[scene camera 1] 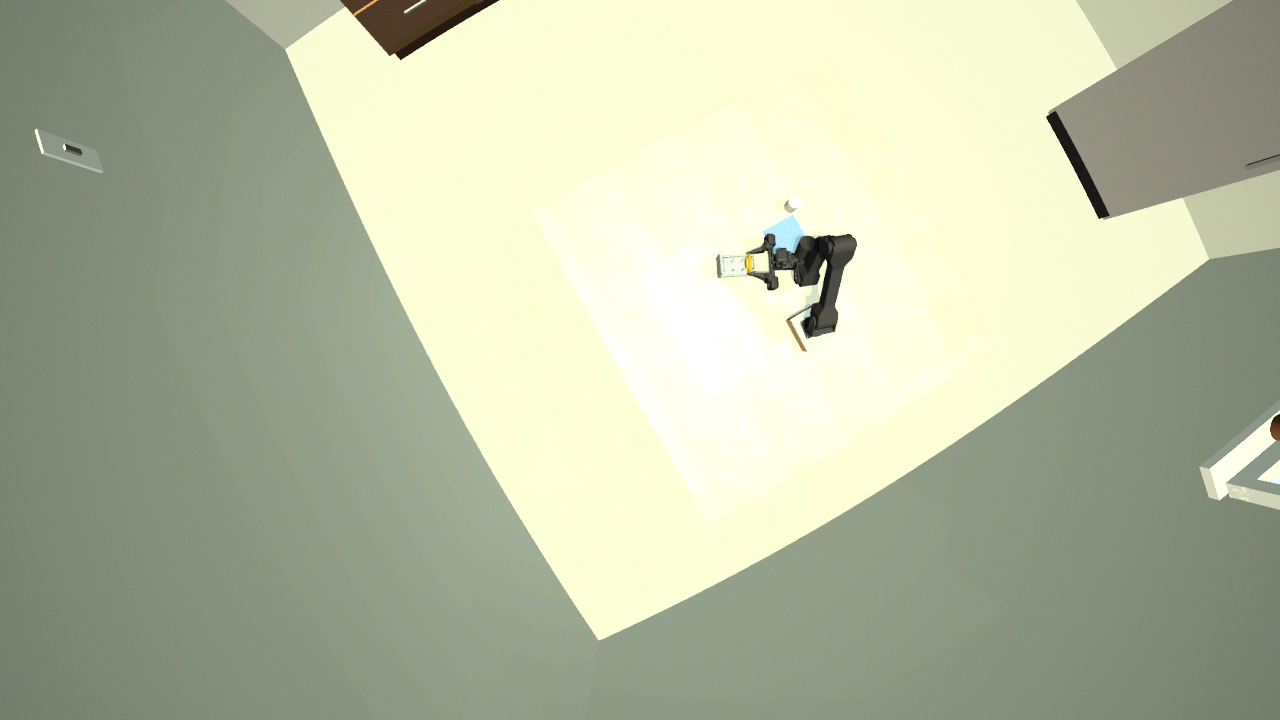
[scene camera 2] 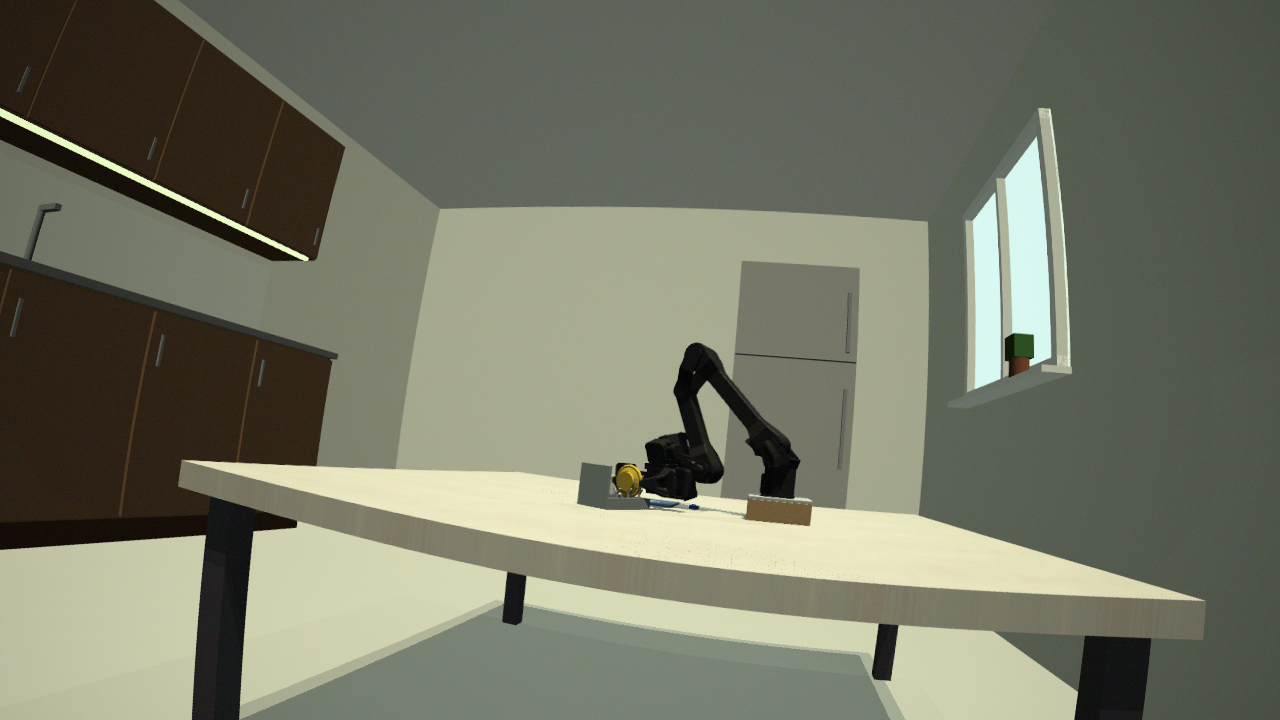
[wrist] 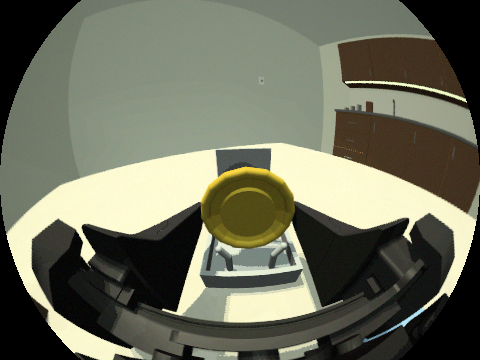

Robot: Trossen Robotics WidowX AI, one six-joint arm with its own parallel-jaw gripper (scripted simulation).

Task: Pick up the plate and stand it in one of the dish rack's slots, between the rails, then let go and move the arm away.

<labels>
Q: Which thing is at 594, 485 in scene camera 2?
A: A grey dish rack.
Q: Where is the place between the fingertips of my gripper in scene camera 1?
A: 746, 263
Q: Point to a light blue mat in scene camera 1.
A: At 788, 232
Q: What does my gripper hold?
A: A yellow plate.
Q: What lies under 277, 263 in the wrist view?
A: A grey dish rack.
</labels>
